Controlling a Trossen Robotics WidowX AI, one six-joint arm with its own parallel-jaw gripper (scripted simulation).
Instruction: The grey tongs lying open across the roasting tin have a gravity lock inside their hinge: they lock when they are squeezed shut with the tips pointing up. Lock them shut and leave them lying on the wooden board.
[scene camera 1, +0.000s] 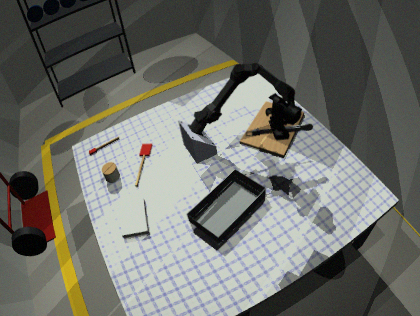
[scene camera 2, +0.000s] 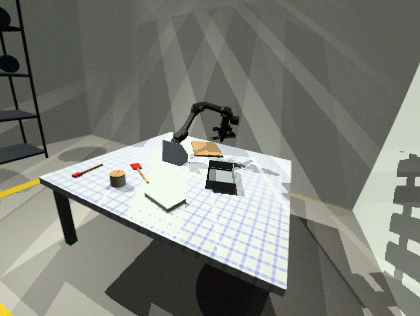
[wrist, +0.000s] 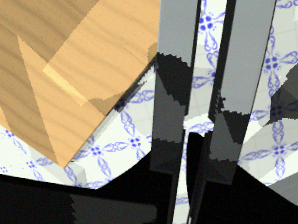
In view: my gripper (wrist: 183, 140) and a wooden board (scene camera 1: 267, 142).
The wooden board also shows in the wrist view (wrist: 70, 70).
